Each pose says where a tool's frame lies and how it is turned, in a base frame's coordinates. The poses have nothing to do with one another.
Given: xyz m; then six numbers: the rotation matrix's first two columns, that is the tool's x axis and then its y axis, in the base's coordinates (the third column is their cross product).
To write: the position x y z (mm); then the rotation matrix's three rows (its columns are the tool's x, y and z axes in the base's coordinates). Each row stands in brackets. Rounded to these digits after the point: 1 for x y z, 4 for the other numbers.
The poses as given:
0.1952 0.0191 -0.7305 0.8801 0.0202 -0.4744 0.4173 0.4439 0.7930
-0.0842 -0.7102 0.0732 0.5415 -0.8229 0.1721 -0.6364 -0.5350 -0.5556
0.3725 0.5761 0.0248 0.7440 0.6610 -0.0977 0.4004 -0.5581 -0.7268
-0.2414 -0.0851 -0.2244 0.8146 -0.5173 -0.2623 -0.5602 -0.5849 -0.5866
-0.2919 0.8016 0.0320 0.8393 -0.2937 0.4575 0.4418 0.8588 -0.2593
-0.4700 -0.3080 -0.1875 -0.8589 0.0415 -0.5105 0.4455 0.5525 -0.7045
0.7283 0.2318 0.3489 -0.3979 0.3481 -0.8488 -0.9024 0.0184 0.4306
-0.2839 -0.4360 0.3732 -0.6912 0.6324 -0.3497 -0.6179 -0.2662 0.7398
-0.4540 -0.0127 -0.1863 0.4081 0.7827 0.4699 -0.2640 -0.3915 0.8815
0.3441 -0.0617 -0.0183 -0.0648 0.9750 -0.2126 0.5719 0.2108 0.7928
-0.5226 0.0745 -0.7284 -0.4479 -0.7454 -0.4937 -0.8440 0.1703 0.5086
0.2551 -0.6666 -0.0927 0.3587 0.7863 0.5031 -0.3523 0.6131 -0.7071
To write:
[195.2 19.1 -730.5], [[0.8801 0.4173 0.2266], [0.0202 0.4439 -0.8959], [-0.4744 0.7930 0.3822]]
[-84.2 -710.2 73.2], [[0.5415 -0.6364 0.5493], [-0.8229 -0.5350 0.1913], [0.1721 -0.5556 -0.8134]]
[372.5 576.1 24.8], [[0.7440 0.4004 -0.5349], [0.6610 -0.5581 0.5016], [-0.0977 -0.7268 -0.6799]]
[-241.4 -85.1 -224.4], [[0.8146 -0.5602 0.1500], [-0.5173 -0.5849 0.6248], [-0.2623 -0.5866 -0.7663]]
[-291.9 801.6 32.0], [[0.8393 0.4418 -0.3167], [-0.2937 0.8588 0.4198], [0.4575 -0.2593 0.8505]]
[-470.0 -308.0 -187.5], [[-0.8589 0.4455 0.2528], [0.0415 0.5525 -0.8325], [-0.5105 -0.7045 -0.4930]]
[728.3 231.8 348.9], [[-0.3979 -0.9024 0.1655], [0.3481 0.0184 0.9373], [-0.8488 0.4306 0.3068]]
[-283.9 -436.0 373.2], [[-0.6912 -0.6179 0.3748], [0.6324 -0.2662 0.7274], [-0.3497 0.7398 0.5748]]
[-454.0 -12.7 -186.3], [[0.4081 -0.2640 0.8739], [0.7827 -0.3915 -0.4838], [0.4699 0.8815 0.0469]]
[344.1 -61.7 -18.3], [[-0.0648 0.5719 0.8178], [0.9750 0.2108 -0.0702], [-0.2126 0.7928 -0.5713]]
[-522.6 74.5 -728.4], [[-0.4479 -0.8440 -0.2950], [-0.7454 0.1703 0.6445], [-0.4937 0.5086 -0.7054]]
[255.1 -666.6 -92.7], [[0.3587 -0.3523 -0.8644], [0.7863 0.6131 0.0764], [0.5031 -0.7071 0.4969]]

